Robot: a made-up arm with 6 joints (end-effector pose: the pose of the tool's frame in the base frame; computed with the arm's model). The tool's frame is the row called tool. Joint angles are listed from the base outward.
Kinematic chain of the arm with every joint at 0, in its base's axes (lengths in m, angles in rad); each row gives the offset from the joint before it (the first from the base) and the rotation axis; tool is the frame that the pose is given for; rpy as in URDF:
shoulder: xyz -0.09 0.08 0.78 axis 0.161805 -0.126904 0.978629
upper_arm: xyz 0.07 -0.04 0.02 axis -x
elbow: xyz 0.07 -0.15 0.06 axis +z
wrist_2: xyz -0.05 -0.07 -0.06 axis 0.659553 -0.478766 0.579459
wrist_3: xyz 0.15 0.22 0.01 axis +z
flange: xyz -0.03 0.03 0 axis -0.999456 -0.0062 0.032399
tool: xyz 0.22 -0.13 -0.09 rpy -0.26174 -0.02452 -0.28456
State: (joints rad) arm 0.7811 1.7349 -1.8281 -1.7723 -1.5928 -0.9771
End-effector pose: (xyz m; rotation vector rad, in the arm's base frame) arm -0.0811 -0.0631 0.7434 -0.1651 0.8210 1.8064
Working (the frame after each row of the table, in the pose's form):
after shoulder: -0.0900 0.0800 0.7800 0.1264 -0.0991 0.7644
after upper_arm: -0.0128 0.0962 0.8061 -1.5147 -0.7179 0.4646
after elbow: -0.0268 0.1832 0.9586 -0.3695 -1.6993 -0.9121
after wrist_2: -0.0152 0.1039 0.8909 0.2147 -0.3136 -2.3643
after wrist_3: 0.0175 -0.1530 0.9535 -0.3678 0.0647 2.2838
after flange: 0.0145 -0.1949 0.9599 0.1419 1.1079 1.9385

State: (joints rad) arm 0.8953 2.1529 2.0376 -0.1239 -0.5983 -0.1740
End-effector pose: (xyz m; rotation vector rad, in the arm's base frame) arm 0.1009 0.0376 0.8189 -2.4003 0.0259 1.0467
Working (the frame after each row of the table, in the pose's form):
after shoulder: -0.0900 0.0800 0.7800 0.1449 -0.1136 0.8762
after upper_arm: -0.0155 0.1042 0.8076 -1.8473 -0.9693 0.3708
after elbow: -0.0770 0.2249 0.9201 -2.1495 1.2756 1.4460
after wrist_2: 0.0084 0.2545 0.9734 -2.2824 1.1649 1.4394
after wrist_3: -0.1220 0.0362 0.8936 -2.3384 0.4081 1.1926
after flange: -0.1531 0.0123 0.9097 -2.1901 0.4852 1.1070

